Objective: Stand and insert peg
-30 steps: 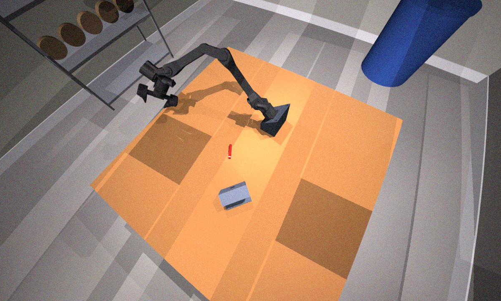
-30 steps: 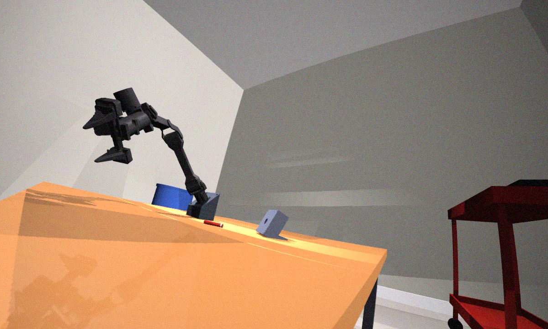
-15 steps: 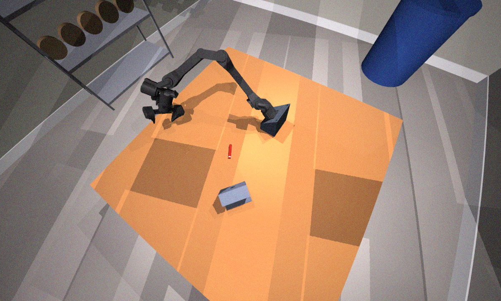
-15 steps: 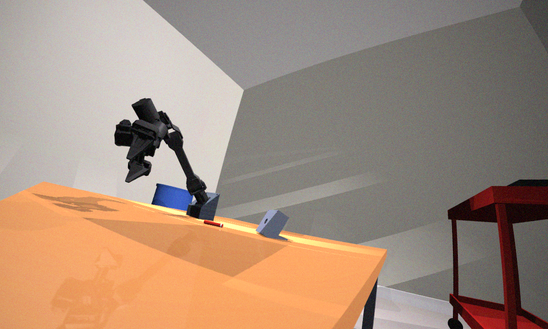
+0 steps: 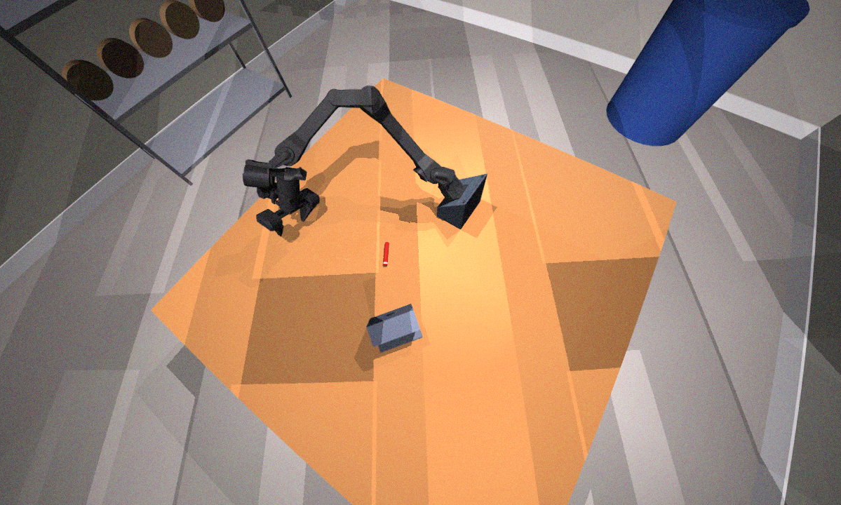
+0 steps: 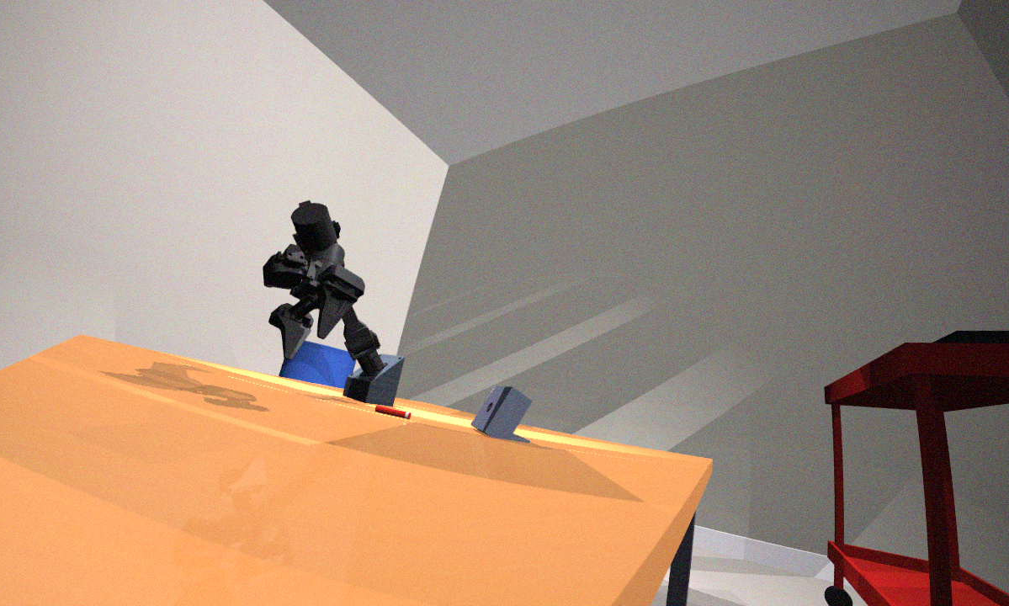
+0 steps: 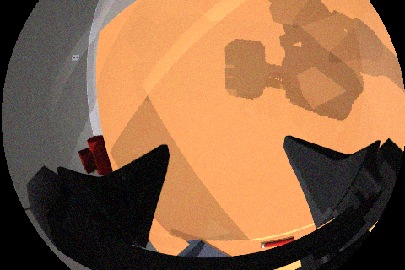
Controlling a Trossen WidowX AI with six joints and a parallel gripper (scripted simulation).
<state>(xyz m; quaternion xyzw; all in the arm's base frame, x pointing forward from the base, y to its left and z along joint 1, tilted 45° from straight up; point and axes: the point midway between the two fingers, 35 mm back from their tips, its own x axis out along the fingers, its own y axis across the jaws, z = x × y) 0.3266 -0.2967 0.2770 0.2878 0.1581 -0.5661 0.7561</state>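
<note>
Now: the red peg 290 mm to the left of my gripper tip, 80 mm below it and 70 mm behind it. From my gripper tip the other things lie so: sloped grey-blue panel 430 mm to the left, 100 mm ahead, 40 mm below.
</note>
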